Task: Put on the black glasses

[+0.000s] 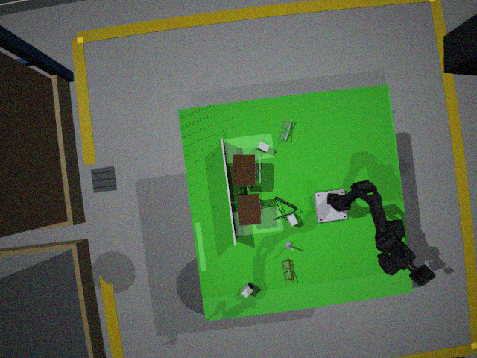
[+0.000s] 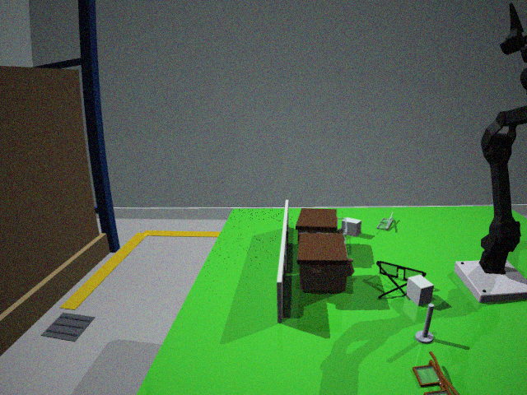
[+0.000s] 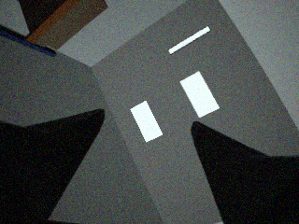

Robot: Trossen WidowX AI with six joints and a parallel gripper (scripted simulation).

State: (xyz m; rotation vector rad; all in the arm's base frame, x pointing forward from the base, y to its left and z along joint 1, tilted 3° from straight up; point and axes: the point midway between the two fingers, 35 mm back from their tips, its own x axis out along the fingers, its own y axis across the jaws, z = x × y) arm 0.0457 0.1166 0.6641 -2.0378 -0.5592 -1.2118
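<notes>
The post is 69 cm below my gripper tip, 20 cm ahead of it and 14 cm to the left of it. Round my gripper tip: white panel: 66 cm below, 57 cm ahead, 17 cm to the right.
</notes>
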